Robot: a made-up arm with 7 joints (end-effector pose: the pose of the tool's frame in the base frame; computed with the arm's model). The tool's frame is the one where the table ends. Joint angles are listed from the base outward.
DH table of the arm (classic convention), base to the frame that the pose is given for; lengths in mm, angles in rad. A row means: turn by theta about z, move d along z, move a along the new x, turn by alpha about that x. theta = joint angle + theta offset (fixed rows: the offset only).
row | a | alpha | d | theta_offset
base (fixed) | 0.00 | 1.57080 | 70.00 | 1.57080
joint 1 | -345.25 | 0.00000 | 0.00 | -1.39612
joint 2 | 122.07 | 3.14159 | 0.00 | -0.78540
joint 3 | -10.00 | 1.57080 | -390.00 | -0.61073
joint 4 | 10.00 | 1.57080 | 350.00 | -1.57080
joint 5 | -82.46 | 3.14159 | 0.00 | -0.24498
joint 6 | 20.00 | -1.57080 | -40.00 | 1.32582
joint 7 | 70.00 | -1.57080 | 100.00 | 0.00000
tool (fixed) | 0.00 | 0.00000 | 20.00 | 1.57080
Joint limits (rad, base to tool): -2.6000..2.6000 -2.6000..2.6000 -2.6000..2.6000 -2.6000..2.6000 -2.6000..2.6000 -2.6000..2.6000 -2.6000..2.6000
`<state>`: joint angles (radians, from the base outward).
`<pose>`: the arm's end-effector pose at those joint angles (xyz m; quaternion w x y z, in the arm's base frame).
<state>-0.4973 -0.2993 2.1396 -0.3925 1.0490 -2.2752 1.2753</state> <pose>0.3905 -0.3067 0.1808 0.1215 -0.1759 -0.7330 -0.6457</pose>
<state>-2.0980 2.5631 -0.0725 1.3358 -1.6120 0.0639 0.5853</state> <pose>0.4773 0.7383 0.1513 0.5141 -0.4727 0.6614 -0.2734</pose>
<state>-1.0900 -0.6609 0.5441 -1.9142 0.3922 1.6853 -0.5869</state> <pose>0.4354 -0.2109 0.1732 0.6733 -0.0230 -0.4285 0.6021</pose>
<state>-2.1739 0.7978 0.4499 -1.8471 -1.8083 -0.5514 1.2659</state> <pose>0.2824 0.0500 -0.5128 0.4810 -0.4760 -0.7182 -0.1623</pose>
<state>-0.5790 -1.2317 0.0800 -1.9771 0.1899 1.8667 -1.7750</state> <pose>0.4543 -0.1424 0.0636 0.4030 0.5988 -0.2503 0.6453</pose>
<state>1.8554 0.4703 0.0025 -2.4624 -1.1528 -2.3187 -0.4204</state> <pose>0.3394 -0.4050 0.1471 0.5638 0.1700 -0.6063 -0.5345</pose>
